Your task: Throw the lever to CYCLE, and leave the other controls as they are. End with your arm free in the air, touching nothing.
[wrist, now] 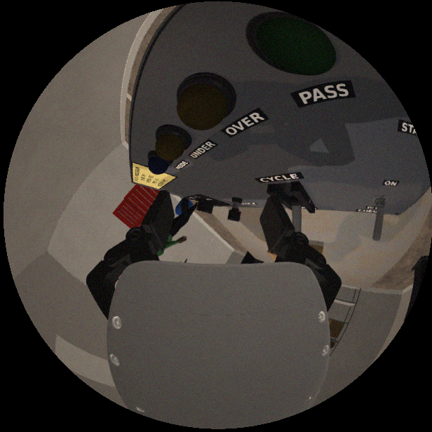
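Note:
The lever [296, 218] shows as a grey shaft standing out from a black slotted housing [294, 194] on the grey panel. The CYCLE label [279, 178] is beside the housing's upper end in the view. The lever's black knob is hidden behind my right-hand finger, and the label at the slot's other end is not readable. My gripper [218, 204] is open with nothing between its fingers. Its right-hand finger overlaps the lever in the view; whether they touch cannot be told.
A toggle [379, 220] stands at the right below the ON label [390, 183]. A small black knob [234, 210] is beyond the fingers. A green lamp [296, 44], amber lamps [202, 106] [170, 145] and a blue lamp [158, 165] line the panel. A red slatted object [134, 206] lies left.

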